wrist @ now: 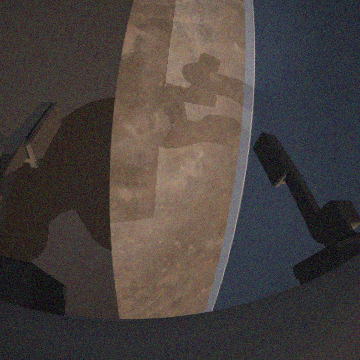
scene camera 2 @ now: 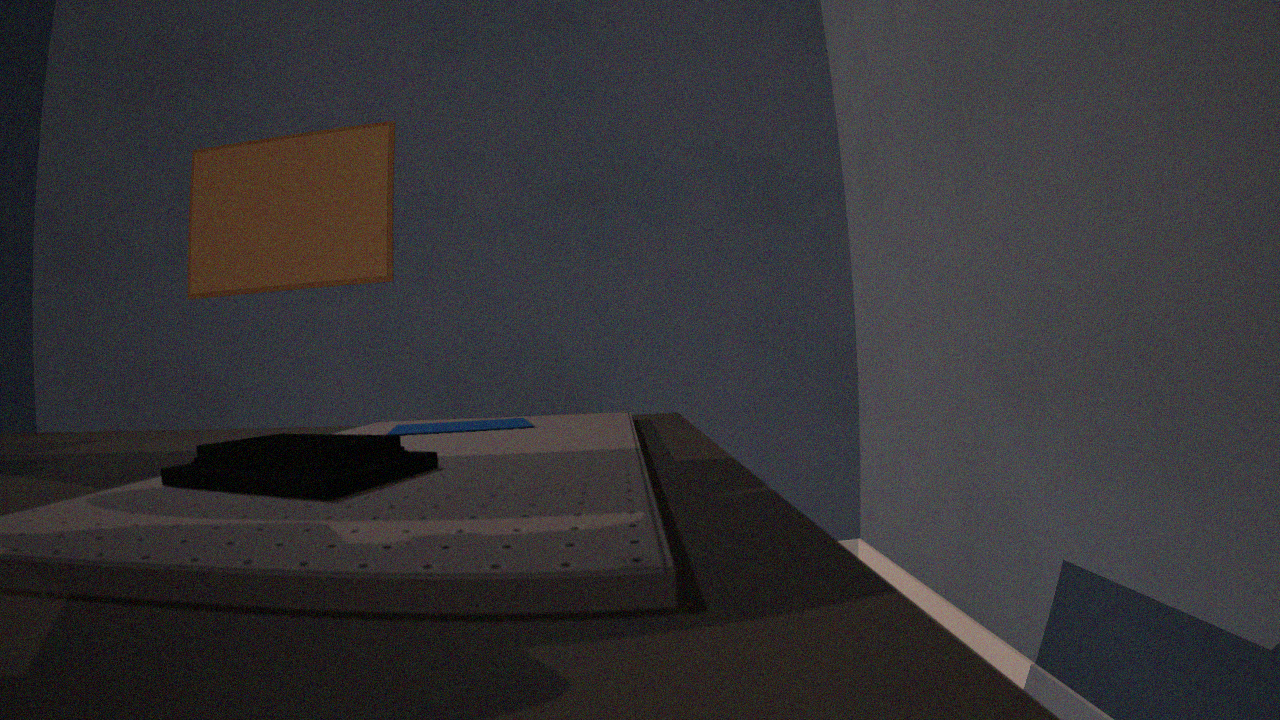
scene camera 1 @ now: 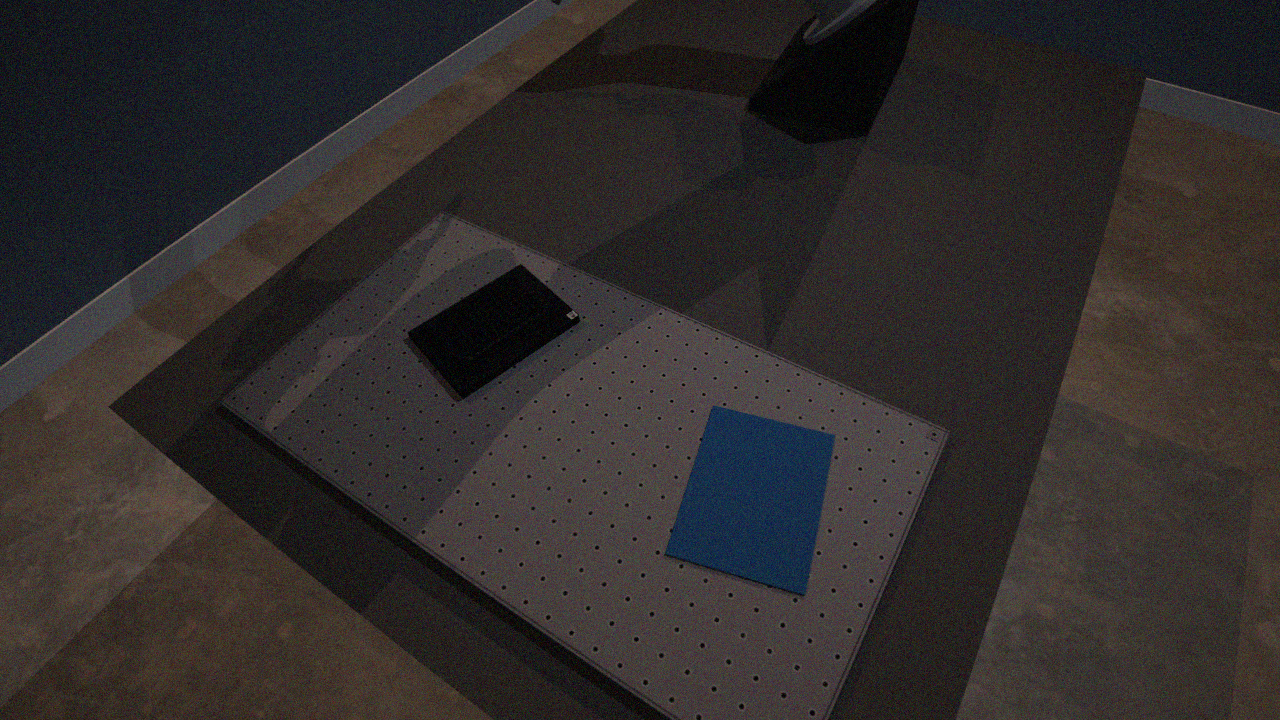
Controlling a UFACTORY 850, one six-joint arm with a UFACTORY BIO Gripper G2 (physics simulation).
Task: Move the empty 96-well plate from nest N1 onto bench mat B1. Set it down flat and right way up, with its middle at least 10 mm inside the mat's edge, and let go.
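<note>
Nest N1 (scene camera 1: 571, 315) (scene camera 2: 268, 483) is a black block on the perforated board, with a small white label at one corner. A black raised part on it, seemingly the 96-well plate (scene camera 1: 492, 331) (scene camera 2: 299, 447), lies flat; its wells and its border with the nest are too dark to make out. Bench mat B1 (scene camera 1: 751, 501) (scene camera 2: 465, 427) is a flat blue rectangle apart from the nest. My gripper (wrist: 155, 145) is open, its two dark fingers far apart with nothing between them. It does not show in the scene views; the nest and mat do not show in the wrist view.
The light perforated board (scene camera 1: 554, 501) (scene camera 2: 537, 501) lies on a dark table (scene camera 1: 966, 268) (scene camera 2: 760, 555) and has a raised edge. The dark arm base (scene camera 1: 832, 80) stands at the table's far part. The wrist view shows the table edge, the floor (wrist: 180, 200) and a blue wall (wrist: 310, 75).
</note>
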